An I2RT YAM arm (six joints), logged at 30 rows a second.
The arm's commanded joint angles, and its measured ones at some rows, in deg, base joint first. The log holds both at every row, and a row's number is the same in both.
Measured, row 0:
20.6 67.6 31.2 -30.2 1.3 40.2
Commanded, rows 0 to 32:
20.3 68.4 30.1 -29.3 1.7 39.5
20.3 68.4 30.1 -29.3 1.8 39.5
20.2 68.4 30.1 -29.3 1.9 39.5
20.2 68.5 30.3 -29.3 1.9 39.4
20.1 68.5 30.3 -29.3 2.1 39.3
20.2 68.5 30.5 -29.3 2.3 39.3
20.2 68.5 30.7 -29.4 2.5 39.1
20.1 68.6 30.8 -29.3 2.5 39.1
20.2 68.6 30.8 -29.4 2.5 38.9
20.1 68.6 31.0 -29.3 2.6 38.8
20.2 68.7 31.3 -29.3 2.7 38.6
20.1 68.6 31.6 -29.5 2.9 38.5
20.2 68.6 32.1 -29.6 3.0 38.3
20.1 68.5 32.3 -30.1 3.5 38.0
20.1 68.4 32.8 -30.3 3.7 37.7
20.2 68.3 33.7 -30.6 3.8 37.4
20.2 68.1 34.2 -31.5 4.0 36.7
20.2 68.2 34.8 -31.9 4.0 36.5
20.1 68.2 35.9 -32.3 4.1 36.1
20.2 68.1 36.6 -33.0 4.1 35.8
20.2 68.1 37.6 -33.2 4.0 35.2
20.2 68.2 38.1 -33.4 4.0 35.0
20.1 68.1 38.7 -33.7 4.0 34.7
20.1 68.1 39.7 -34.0 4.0 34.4
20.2 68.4 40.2 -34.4 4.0 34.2
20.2 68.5 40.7 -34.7 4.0 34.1
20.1 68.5 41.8 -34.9 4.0 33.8
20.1 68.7 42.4 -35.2 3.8 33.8
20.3 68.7 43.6 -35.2 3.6 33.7
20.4 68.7 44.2 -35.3 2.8 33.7
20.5 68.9 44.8 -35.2 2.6 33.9
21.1 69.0 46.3 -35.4 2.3 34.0
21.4 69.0 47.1 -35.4 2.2 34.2
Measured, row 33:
20.4 68.6 42.0 -34.9 2.7 34.6
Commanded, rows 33 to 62:
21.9 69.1 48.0 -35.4 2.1 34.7
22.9 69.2 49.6 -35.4 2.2 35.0
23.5 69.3 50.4 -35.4 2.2 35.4
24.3 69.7 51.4 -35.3 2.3 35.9
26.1 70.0 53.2 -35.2 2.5 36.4
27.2 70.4 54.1 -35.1 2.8 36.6
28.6 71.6 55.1 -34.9 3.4 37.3
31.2 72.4 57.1 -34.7 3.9 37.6
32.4 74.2 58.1 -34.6 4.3 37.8
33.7 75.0 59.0 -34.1 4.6 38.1
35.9 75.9 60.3 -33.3 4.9 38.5
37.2 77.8 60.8 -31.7 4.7 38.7
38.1 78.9 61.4 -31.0 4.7 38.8
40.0 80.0 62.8 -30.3 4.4 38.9
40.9 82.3 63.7 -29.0 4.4 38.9
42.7 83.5 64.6 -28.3 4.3 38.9
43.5 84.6 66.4 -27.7 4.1 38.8
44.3 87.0 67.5 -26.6 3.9 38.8
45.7 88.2 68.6 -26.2 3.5 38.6
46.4 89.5 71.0 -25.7 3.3 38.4
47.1 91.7 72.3 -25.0 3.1 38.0
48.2 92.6 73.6 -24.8 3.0 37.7
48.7 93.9 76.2 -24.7 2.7 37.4
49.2 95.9 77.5 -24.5 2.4 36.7
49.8 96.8 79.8 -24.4 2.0 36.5
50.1 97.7 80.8 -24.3 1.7 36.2
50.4 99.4 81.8 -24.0 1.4 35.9
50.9 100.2 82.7 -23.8 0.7 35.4
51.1 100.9 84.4 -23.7 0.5 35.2
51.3 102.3 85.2 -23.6 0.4 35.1
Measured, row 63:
50.4 99.2 79.7 -26.3 1.8 36.6
